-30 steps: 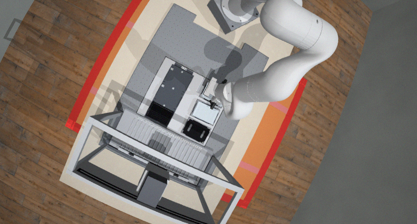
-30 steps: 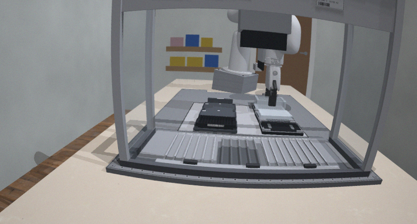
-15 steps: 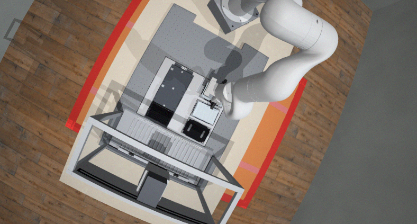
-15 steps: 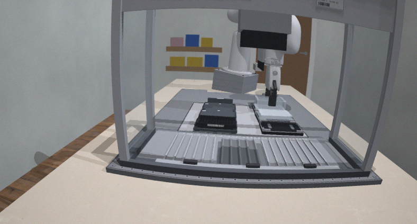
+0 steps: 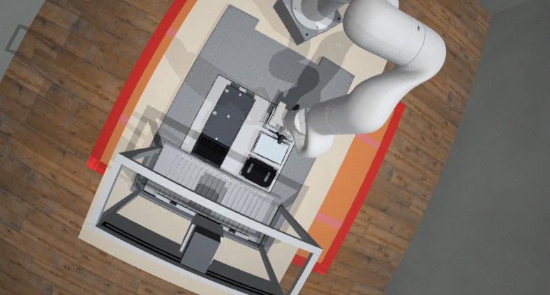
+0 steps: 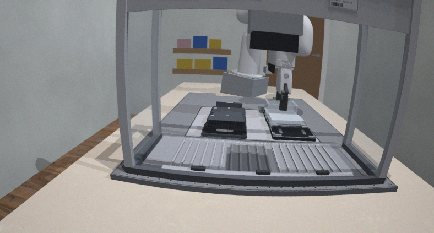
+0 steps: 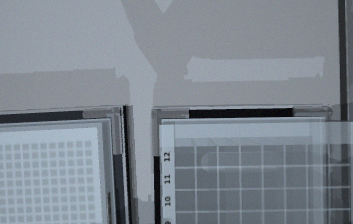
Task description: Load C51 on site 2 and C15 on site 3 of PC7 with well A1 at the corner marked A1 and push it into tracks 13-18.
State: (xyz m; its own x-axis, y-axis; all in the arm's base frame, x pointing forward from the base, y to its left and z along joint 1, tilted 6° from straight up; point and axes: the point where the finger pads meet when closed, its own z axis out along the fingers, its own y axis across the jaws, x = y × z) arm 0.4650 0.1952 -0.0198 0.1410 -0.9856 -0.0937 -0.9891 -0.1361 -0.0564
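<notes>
My hand is 40 mm above the nest S1. From my hand the other things lie so: deep-well block C51 (10 mm below); plate C16 (110 mm ahead, 20 mm to the left, 20 mm below); nest S3 (220 mm ahead, 30 mm to the left, 40 mm below).
</notes>
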